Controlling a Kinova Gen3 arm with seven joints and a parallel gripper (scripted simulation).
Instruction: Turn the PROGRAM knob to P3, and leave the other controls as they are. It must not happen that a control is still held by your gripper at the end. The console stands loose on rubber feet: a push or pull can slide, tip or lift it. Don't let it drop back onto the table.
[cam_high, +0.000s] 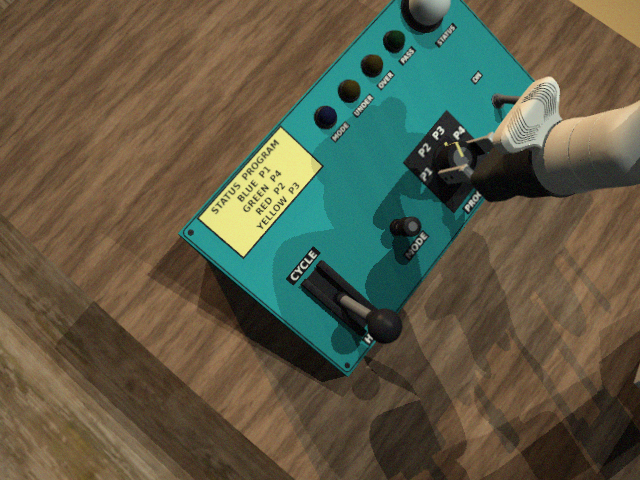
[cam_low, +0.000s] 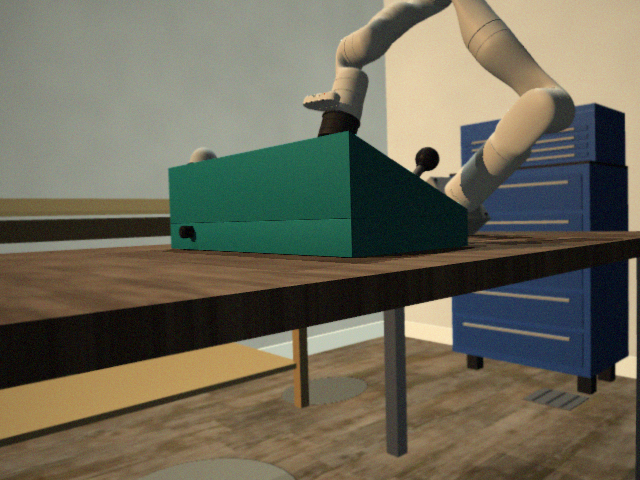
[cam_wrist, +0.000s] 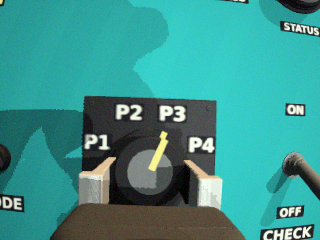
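Now: hand 40 mm short of the teal console, 60 mm to the right of it and 20 mm above it. Round my hand: cycle lever (20 mm behind, 240 mm to the left, 10 mm above); then mode button (10 mm ahead, 120 mm to the left); then check toggle (120 mm to the right, 10 mm below).
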